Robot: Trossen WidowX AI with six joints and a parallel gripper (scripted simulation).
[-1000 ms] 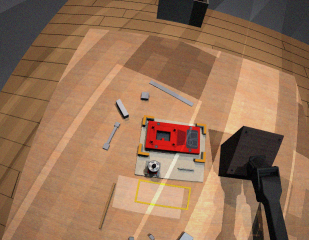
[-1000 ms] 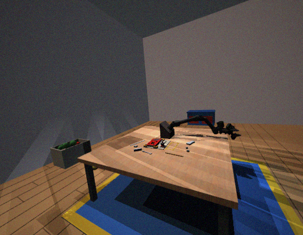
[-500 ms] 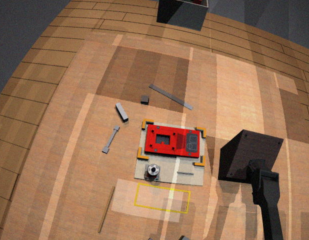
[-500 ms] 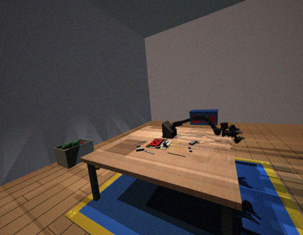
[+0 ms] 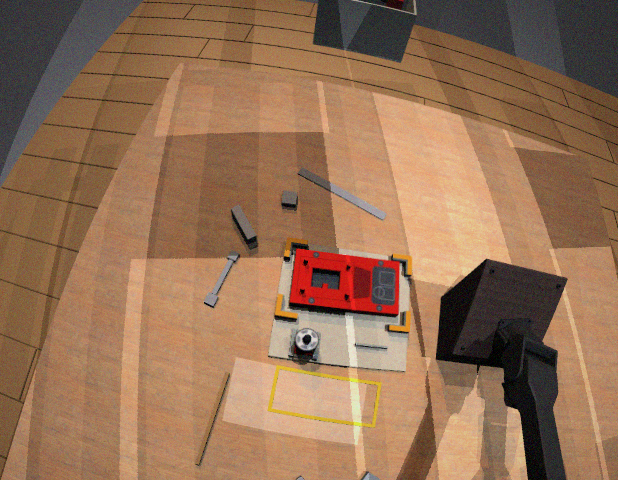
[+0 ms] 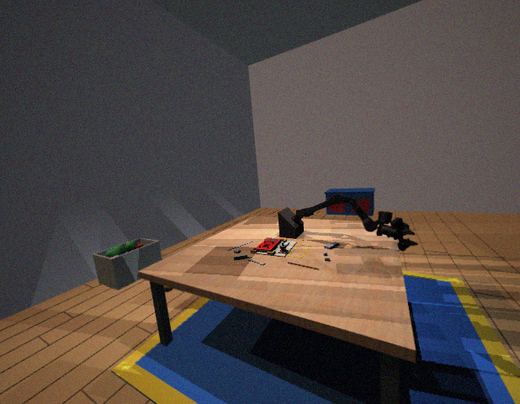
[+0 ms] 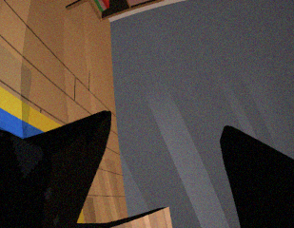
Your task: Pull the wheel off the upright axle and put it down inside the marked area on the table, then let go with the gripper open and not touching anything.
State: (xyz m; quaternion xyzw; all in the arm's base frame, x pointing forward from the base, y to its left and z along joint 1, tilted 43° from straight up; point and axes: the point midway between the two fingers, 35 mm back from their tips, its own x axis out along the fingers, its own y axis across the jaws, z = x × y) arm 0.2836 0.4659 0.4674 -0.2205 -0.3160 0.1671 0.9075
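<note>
Right now the thin wooden stick is 190 mm ahead of my gripper tip, 530 mm to the right of it and 100 mm below it. Round my gripper tip: upright axle 50 mm ahead, 680 mm to the right, 70 mm below; dark grey wheel 40 mm ahead, 680 mm to the right, 70 mm below; long strip 20 mm behind, 1010 mm to the right, 110 mm below.
</note>
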